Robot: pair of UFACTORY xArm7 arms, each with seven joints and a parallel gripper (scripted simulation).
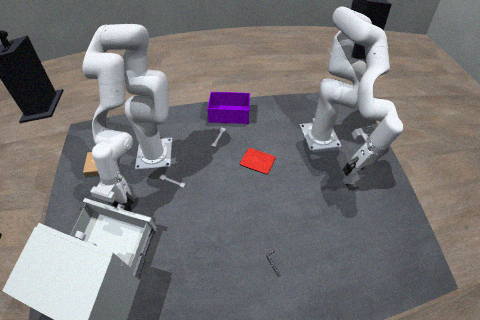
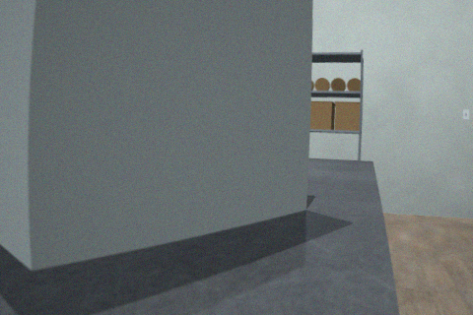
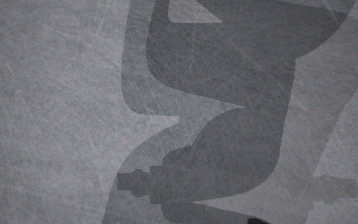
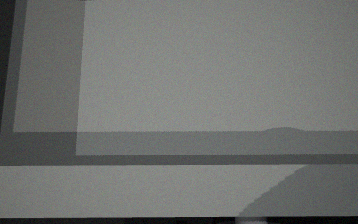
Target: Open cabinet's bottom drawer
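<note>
The bottom drawer is 130 mm ahead of my right hand, 50 mm to the right of it and 20 mm below it. Round my right hand: orange block (260 mm behind, 140 mm to the right, 30 mm below); purple bin (470 mm behind, 470 mm to the left, 30 mm below); dark hex key (250 mm ahead, 530 mm to the left, 40 mm below).
</note>
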